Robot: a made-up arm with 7 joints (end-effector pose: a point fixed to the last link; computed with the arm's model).
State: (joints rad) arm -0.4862 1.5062 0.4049 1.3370 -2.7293 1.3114 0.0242
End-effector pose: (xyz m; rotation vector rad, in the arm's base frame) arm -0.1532 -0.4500 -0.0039 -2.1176 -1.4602 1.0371
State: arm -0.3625 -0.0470 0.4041 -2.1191 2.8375 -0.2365 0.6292
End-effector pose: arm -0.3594 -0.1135 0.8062 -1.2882 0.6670 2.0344
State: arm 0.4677 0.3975 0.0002 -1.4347 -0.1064 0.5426 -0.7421
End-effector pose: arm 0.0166 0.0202 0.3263 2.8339 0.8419 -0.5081
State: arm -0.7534 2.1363 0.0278 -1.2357 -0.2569 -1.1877 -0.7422
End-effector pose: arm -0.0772 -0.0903 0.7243 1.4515 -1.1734 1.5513
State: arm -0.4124 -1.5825 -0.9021 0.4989 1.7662 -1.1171 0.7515
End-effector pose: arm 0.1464 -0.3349 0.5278 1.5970 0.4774 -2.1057
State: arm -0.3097 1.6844 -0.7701 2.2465 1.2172 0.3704 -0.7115
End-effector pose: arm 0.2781 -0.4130 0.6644 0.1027 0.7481 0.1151
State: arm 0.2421 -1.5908 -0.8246 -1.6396 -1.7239 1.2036 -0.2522
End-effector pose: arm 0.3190 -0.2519 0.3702 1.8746 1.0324 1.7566
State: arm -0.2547 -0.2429 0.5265 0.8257 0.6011 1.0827 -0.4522
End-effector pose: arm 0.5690 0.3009 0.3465 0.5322 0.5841 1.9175
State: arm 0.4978 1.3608 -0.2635 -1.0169 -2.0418 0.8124 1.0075
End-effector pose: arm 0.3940 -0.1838 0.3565 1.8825 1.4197 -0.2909
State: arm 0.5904 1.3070 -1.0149 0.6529 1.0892 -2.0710 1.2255
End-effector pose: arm -0.2361 0.2618 0.6372 -0.1057 -1.2764 0.1216
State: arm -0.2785 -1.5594 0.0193 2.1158 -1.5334 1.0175 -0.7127
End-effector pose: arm -0.0126 -0.2351 0.2175 1.5727 -1.3726 1.4974
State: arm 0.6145 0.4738 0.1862 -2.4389 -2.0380 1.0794 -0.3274
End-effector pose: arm 0.2240 -0.0799 0.7310 0.4924 0.8182 0.3656
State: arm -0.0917 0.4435 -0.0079 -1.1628 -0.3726 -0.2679 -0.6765
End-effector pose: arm 0.2675 -0.0812 0.4153 2.9612 0.3622 0.2665
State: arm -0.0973 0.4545 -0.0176 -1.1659 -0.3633 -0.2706 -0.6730
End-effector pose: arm 0.2644 -0.0792 0.4173 2.9530 0.3539 0.2800
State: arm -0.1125 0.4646 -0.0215 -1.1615 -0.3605 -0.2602 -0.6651
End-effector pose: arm 0.2619 -0.0728 0.4173 2.9531 0.3767 0.2892
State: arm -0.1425 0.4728 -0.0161 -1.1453 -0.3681 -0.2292 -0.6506
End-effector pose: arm 0.2598 -0.0596 0.4143 2.9655 0.4489 0.2905
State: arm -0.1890 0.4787 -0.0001 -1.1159 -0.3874 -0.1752 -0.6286
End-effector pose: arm 0.2566 -0.0390 0.4084 2.9880 0.5786 0.2818
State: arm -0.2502 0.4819 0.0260 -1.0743 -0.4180 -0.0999 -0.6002
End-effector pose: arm 0.2496 -0.0119 0.4006 3.0122 0.7658 0.2605
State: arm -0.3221 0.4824 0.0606 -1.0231 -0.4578 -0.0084 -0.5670
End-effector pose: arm 0.2365 0.0187 0.3921 -2.9234 -0.9679 -0.2171
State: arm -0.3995 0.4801 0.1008 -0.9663 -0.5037 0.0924 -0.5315
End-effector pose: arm 0.2160 0.0488 0.3845 -2.7626 -1.1646 -0.1593
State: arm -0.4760 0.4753 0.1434 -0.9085 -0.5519 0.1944 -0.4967
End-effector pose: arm 0.1897 0.0739 0.3785 -2.5862 -1.3488 -0.0948
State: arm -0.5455 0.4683 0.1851 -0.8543 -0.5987 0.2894 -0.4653
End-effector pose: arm 0.1613 0.0913 0.3741 -2.4101 -1.5068 -0.0296
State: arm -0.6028 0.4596 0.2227 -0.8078 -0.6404 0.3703 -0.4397
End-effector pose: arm 0.1355 0.1009 0.3710 -2.2514 -1.6312 0.0306
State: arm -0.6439 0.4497 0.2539 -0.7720 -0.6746 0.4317 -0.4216
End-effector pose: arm 0.1160 0.1047 0.3686 -2.1248 -1.7196 0.0799
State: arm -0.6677 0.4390 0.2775 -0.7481 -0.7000 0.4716 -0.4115
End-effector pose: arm 0.1044 0.1055 0.3663 -2.0376 -1.7746 0.1155
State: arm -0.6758 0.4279 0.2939 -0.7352 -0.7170 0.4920 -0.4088
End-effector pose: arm 0.1001 0.1052 0.3639 -1.9885 -1.8026 0.1376
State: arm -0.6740 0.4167 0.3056 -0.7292 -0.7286 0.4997 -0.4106
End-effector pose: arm 0.1005 0.1049 0.3615 -1.9646 -1.8139 0.1507
